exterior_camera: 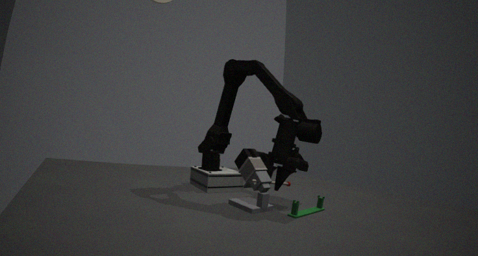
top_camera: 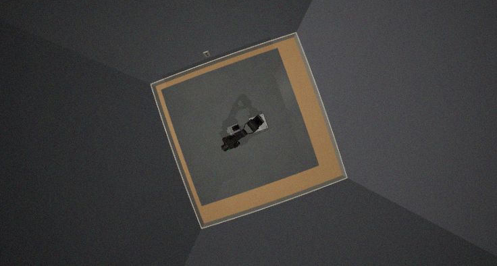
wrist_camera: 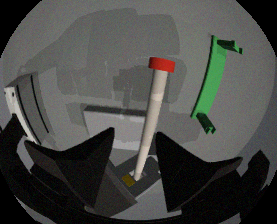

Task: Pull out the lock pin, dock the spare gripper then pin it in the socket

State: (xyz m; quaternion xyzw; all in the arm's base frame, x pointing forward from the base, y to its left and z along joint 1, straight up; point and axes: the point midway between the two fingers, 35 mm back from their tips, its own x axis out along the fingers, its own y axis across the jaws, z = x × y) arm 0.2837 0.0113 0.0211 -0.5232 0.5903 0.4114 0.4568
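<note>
Right now the grey mount socket is 10 mm behind my gripper tip and 50 mm to the right of it. The rest, counted from my gripper tip: spare gripper 40 mm behind, 50 mm to the right, 60 mm above; green pin cradle 110 mm ahead, 50 mm to the left, 30 mm below.
</note>
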